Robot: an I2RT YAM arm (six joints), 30 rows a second.
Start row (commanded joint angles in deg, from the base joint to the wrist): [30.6, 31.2, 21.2, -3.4, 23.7, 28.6]
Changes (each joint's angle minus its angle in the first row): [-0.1, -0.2, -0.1, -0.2, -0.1, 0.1]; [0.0, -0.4, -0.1, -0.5, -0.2, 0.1]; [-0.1, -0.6, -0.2, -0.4, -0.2, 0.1]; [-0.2, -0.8, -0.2, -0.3, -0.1, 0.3]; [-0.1, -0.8, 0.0, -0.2, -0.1, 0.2]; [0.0, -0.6, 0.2, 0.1, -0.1, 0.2]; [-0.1, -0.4, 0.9, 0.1, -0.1, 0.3]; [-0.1, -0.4, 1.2, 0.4, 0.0, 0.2]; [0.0, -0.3, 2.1, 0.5, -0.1, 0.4]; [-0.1, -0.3, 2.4, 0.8, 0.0, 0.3]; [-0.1, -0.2, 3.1, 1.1, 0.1, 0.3]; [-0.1, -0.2, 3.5, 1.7, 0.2, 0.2]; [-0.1, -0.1, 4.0, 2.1, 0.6, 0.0]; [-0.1, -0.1, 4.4, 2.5, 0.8, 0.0]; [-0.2, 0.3, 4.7, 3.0, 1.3, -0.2]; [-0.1, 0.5, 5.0, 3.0, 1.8, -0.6]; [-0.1, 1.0, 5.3, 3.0, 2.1, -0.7]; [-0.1, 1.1, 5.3, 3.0, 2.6, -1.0]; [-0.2, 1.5, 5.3, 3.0, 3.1, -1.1]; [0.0, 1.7, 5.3, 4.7, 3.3, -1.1]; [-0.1, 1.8, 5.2, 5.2, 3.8, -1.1]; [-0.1, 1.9, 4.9, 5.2, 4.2, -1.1]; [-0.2, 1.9, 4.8, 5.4, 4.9, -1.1]
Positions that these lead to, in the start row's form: [30.5, 31.0, 21.1, -3.6, 23.6, 28.7]; [30.6, 30.8, 21.1, -3.9, 23.5, 28.7]; [30.5, 30.6, 21.0, -3.8, 23.5, 28.7]; [30.4, 30.4, 21.0, -3.7, 23.6, 28.9]; [30.5, 30.4, 21.2, -3.6, 23.6, 28.8]; [30.6, 30.6, 21.4, -3.3, 23.6, 28.8]; [30.5, 30.8, 22.1, -3.3, 23.6, 28.9]; [30.5, 30.8, 22.4, -3.0, 23.7, 28.8]; [30.6, 30.9, 23.3, -2.9, 23.6, 29.0]; [30.5, 30.9, 23.6, -2.6, 23.7, 28.9]; [30.5, 31.0, 24.3, -2.3, 23.8, 28.9]; [30.5, 31.0, 24.7, -1.7, 23.9, 28.8]; [30.5, 31.1, 25.2, -1.3, 24.3, 28.6]; [30.5, 31.1, 25.6, -0.9, 24.5, 28.6]; [30.4, 31.5, 25.9, -0.4, 25.0, 28.4]; [30.5, 31.7, 26.2, -0.4, 25.5, 28.0]; [30.5, 32.2, 26.5, -0.4, 25.8, 27.9]; [30.5, 32.3, 26.5, -0.4, 26.3, 27.6]; [30.4, 32.7, 26.5, -0.4, 26.8, 27.5]; [30.6, 32.9, 26.5, 1.3, 27.0, 27.5]; [30.5, 33.0, 26.4, 1.8, 27.5, 27.5]; [30.5, 33.1, 26.1, 1.8, 27.9, 27.5]; [30.4, 33.1, 26.0, 2.0, 28.6, 27.5]
